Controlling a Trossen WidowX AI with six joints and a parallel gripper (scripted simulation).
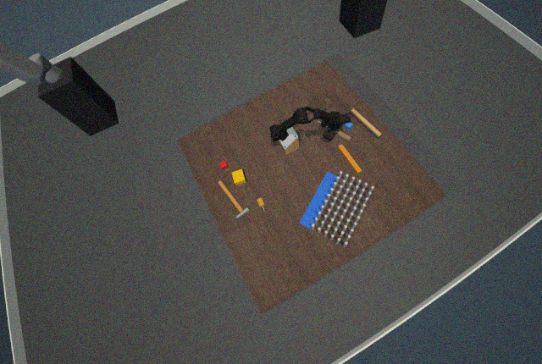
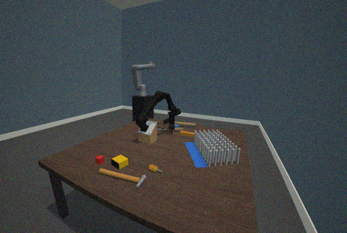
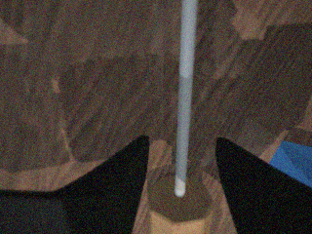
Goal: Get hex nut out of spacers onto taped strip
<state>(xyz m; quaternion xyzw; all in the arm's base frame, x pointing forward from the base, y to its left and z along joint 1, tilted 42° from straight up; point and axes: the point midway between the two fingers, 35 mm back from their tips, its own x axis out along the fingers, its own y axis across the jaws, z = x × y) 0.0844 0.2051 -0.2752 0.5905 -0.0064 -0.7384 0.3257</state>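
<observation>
Now: gripper tip 10 cm to the right of the blue block and 1 cm below it. Also, from my gripper tip: orange bar (23 cm ahead, 2 cm to the right); rod (3 cm behind, 2 cm to the right); blue taped strip (38 cm ahead, 32 cm to the right, 1 cm below).
</observation>
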